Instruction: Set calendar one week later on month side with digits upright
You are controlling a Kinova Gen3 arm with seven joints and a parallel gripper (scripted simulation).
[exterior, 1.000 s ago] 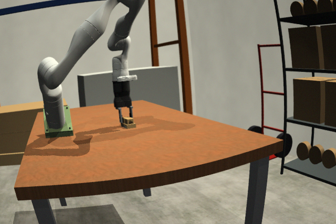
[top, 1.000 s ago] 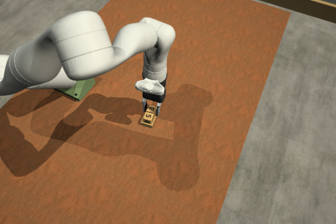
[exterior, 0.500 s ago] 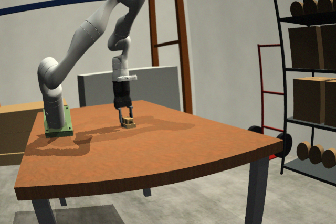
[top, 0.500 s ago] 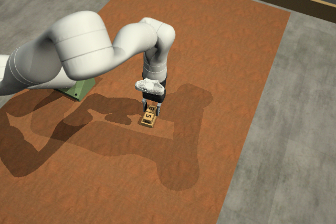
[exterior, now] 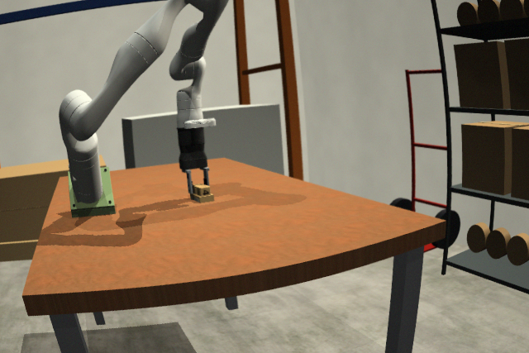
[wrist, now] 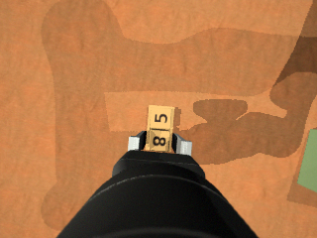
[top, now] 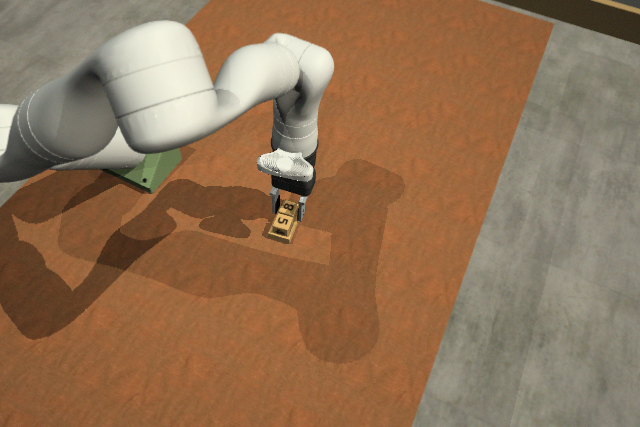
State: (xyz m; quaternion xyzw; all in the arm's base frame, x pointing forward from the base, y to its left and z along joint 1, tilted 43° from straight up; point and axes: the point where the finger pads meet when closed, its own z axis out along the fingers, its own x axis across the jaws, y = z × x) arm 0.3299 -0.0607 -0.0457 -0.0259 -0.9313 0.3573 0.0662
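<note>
Now: hand 2 cm to the left of the wooden calendar tray and 3 cm above it.
</note>
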